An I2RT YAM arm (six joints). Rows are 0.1 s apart.
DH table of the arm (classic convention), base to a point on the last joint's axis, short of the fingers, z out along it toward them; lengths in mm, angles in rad. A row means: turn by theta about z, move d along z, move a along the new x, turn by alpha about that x. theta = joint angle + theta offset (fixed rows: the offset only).
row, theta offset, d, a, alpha
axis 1, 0.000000, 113.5, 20.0, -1.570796
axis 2, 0.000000, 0.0, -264.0, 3.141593
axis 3, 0.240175, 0.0, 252.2, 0.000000
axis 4, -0.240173, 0.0, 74.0, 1.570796
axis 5, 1.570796, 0.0, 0.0, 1.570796
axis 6, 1.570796, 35.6, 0.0, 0.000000
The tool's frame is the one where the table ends.
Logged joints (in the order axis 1, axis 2, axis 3, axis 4, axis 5, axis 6), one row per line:
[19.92, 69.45, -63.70, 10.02, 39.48, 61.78]
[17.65, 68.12, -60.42, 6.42, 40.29, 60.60]
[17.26, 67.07, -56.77, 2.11, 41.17, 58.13]
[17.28, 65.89, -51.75, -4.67, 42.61, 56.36]
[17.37, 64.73, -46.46, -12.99, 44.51, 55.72]
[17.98, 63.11, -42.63, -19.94, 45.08, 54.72]
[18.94, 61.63, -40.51, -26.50, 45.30, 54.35]
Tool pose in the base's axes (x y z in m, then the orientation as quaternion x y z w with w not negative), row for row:
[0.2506, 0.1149, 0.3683, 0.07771, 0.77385, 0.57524, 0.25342]
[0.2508, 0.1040, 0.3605, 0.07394, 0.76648, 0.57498, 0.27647]
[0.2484, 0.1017, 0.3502, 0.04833, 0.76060, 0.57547, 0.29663]
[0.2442, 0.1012, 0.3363, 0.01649, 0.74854, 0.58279, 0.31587]
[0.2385, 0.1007, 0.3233, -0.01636, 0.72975, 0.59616, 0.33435]
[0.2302, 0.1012, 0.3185, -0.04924, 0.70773, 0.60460, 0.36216]
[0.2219, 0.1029, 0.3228, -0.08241, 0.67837, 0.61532, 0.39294]
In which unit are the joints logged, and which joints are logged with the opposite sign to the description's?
The joints are logged in degrees. Opposite sign: axis 3, axis 4, axis 5.
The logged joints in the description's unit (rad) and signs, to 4 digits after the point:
[0.3477, 1.2121, 1.1118, -0.1749, -0.6891, 1.0783]
[0.3081, 1.1889, 1.0545, -0.1121, -0.7032, 1.0577]
[0.3012, 1.1706, 0.9908, -0.0368, -0.7186, 1.0146]
[0.3016, 1.1500, 0.9032, 0.0815, -0.7437, 0.9837]
[0.3032, 1.1298, 0.8109, 0.2267, -0.7768, 0.9725]
[0.3138, 1.1015, 0.7440, 0.3480, -0.7868, 0.9550]
[0.3306, 1.0756, 0.7070, 0.4625, -0.7906, 0.9486]

